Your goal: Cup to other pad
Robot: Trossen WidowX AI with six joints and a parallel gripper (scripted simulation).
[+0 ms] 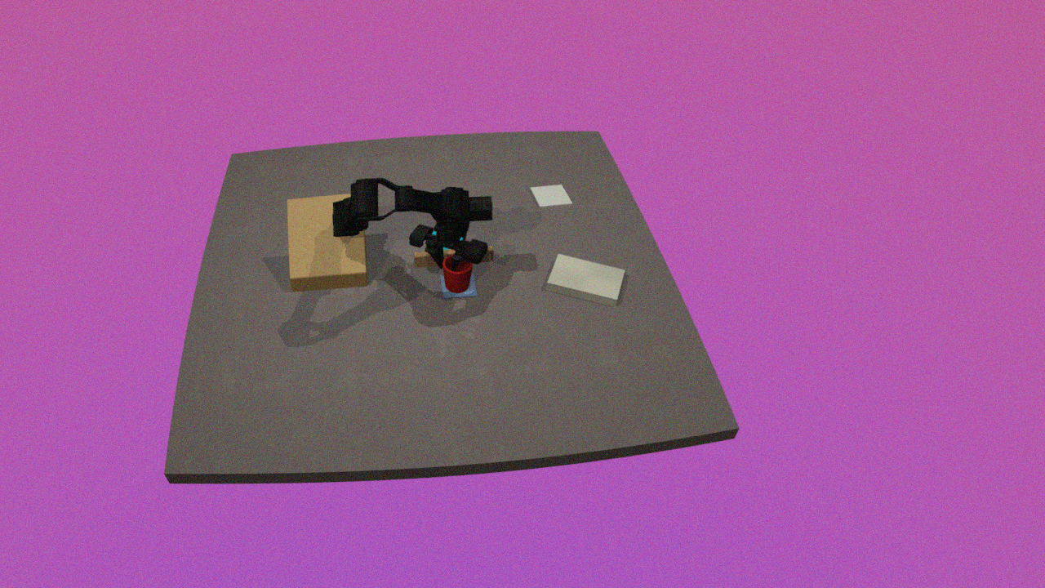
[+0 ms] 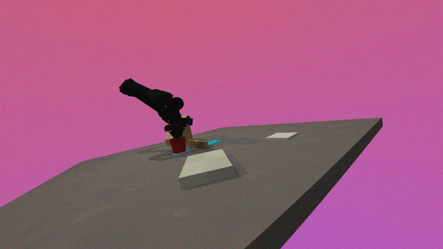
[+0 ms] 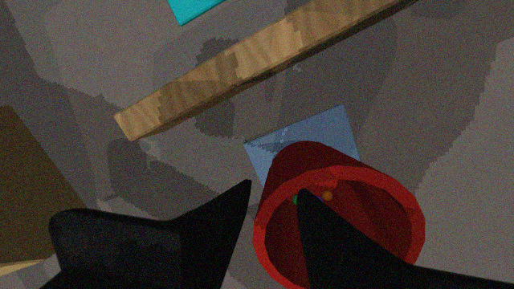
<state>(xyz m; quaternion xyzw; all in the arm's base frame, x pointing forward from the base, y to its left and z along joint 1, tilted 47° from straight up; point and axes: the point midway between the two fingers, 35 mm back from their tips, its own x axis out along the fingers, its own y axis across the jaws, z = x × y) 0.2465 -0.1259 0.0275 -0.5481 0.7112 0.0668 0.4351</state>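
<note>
Right now the red cup is 2 cm ahead of my gripper tip and 2 cm to the right of it. Also, from my gripper tip: white tile 35 cm ahead, 33 cm to the left, 4 cm below; then cyan pad 3 cm ahead, 17 cm to the left, 5 cm below; then wooden bar 3 cm ahead, 8 cm to the left, 3 cm below.
</note>
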